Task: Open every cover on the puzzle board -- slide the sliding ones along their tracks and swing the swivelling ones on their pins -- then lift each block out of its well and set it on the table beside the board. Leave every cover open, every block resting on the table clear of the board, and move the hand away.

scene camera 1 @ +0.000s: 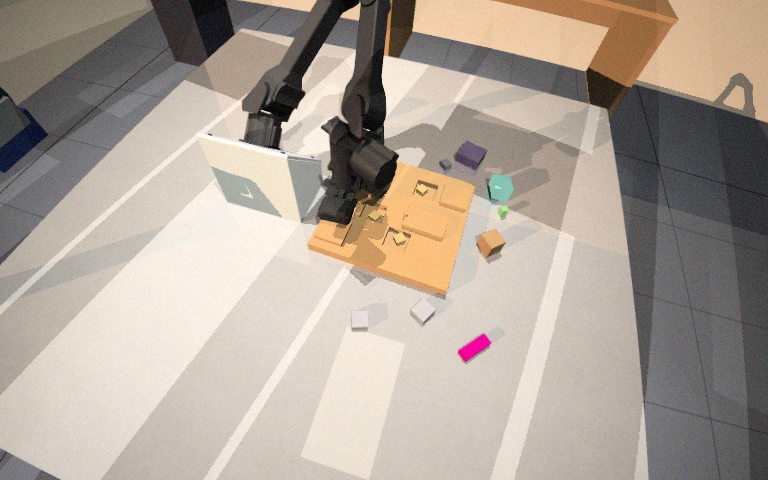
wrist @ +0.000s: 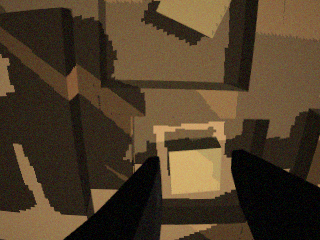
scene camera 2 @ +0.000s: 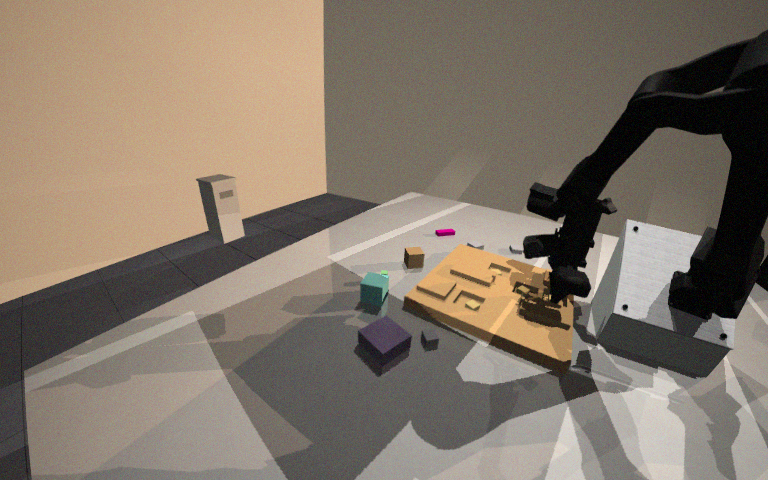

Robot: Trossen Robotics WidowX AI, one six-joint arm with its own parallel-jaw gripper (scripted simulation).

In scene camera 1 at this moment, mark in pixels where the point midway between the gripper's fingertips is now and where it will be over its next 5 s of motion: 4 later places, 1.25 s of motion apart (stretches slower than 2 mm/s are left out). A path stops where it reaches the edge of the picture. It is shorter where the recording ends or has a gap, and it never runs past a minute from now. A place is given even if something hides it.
My gripper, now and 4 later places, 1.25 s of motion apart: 347,209; 346,200; 349,178; 388,154; 405,118
